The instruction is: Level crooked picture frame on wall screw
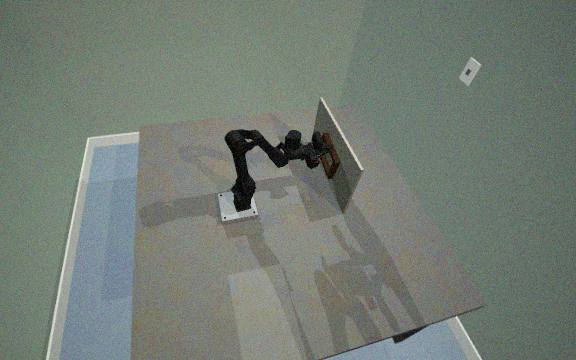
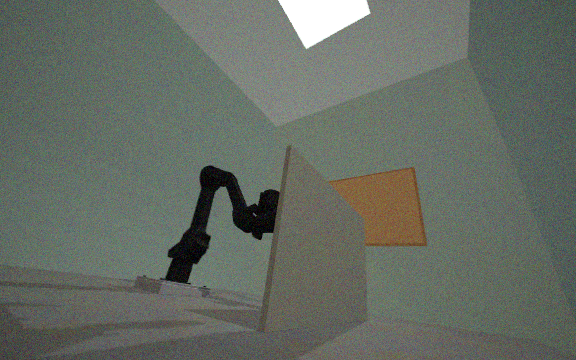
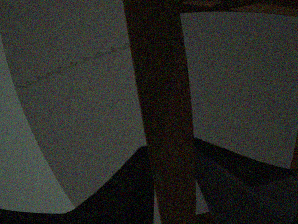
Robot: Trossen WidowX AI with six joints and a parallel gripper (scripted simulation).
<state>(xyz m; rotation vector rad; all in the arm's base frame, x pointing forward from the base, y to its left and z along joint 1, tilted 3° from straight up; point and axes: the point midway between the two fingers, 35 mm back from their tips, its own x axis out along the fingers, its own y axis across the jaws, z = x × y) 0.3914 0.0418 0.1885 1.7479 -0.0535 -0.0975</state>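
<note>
The brown wooden picture frame is 1 cm ahead of my gripper tip, 1 cm to the left of it and 5 cm below it. From my gripper tip the other things lie so: white wall panel 2 cm ahead, 2 cm to the left, 7 cm below.
</note>
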